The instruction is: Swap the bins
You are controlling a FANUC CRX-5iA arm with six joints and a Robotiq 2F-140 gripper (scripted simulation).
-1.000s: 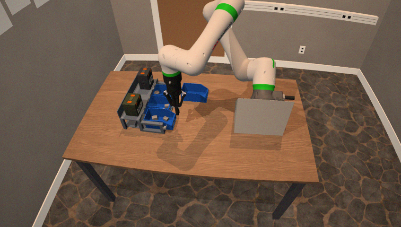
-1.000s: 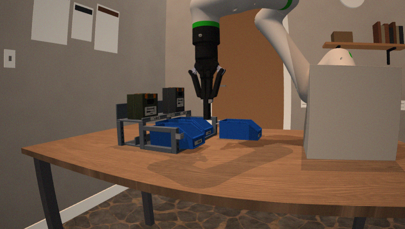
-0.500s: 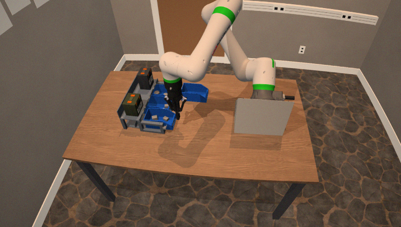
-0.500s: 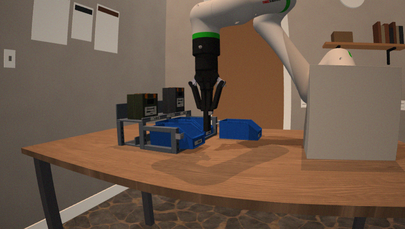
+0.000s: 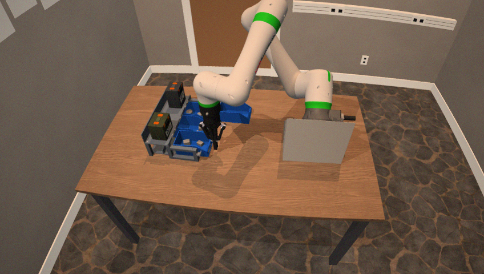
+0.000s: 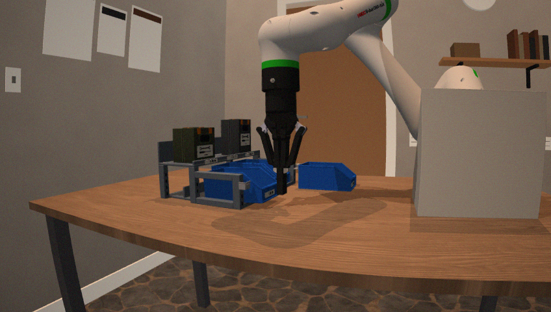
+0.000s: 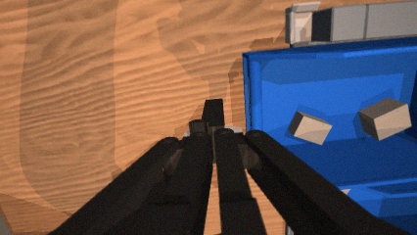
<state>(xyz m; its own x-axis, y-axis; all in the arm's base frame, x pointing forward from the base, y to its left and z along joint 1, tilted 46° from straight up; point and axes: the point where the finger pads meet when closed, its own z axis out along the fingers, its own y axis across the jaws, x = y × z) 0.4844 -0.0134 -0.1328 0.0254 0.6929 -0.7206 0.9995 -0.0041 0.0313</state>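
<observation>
My hand is 90 mm short of the tan part, 40 mm above it and 30 mm to the left of it. The rest, counted from my hand: black box (260 mm ahead, 240 mm to the right, 100 mm above); grey shelf (200 mm ahead, 120 mm to the right).
</observation>
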